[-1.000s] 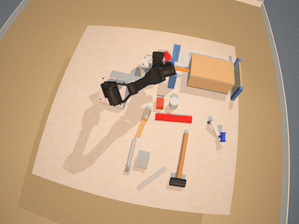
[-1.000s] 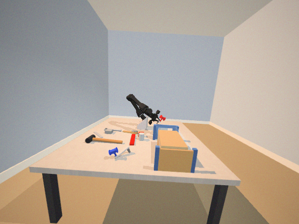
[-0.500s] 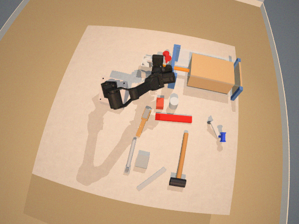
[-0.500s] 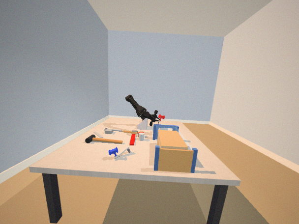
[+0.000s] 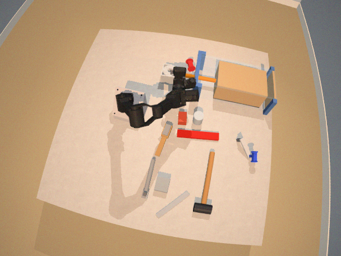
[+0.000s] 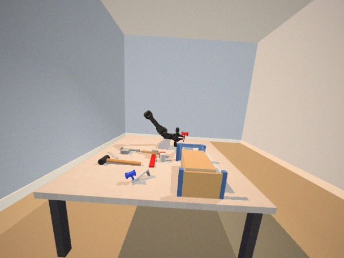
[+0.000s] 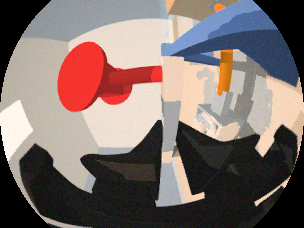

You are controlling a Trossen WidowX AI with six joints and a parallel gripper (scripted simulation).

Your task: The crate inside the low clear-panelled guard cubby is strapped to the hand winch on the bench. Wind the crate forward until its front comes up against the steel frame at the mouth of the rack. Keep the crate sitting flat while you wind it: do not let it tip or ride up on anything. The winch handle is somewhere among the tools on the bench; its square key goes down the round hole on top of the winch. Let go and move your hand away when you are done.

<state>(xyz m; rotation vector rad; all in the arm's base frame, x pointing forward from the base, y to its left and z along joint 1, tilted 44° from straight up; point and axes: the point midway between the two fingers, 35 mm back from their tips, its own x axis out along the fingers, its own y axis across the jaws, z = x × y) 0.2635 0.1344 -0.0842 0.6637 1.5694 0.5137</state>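
The red knob lies 50 mm ahead of my gripper tip, 40 mm above it and 10 mm to the right of it. From my gripper tip the other things lie so: winch 160 mm below, 80 mm behind, 40 mm to the left; then blue frame 90 mm ahead, 80 mm below, 40 mm to the left; then red bar 290 mm to the right, 180 mm below, 140 mm ahead.
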